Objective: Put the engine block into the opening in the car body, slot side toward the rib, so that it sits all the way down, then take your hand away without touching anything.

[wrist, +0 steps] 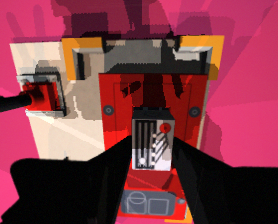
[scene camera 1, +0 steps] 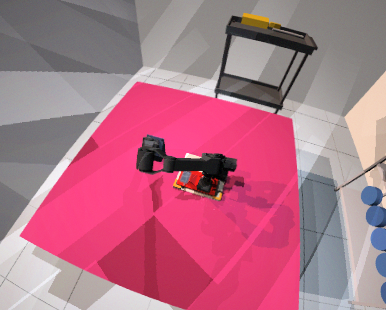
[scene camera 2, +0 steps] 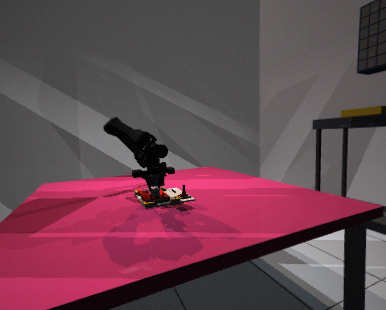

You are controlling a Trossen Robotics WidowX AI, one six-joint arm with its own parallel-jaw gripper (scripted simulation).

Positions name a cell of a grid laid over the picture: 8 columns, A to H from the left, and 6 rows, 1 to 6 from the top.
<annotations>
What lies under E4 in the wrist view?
A grey engine block.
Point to a red car body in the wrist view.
At F3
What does my gripper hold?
A grey engine block.
</annotations>
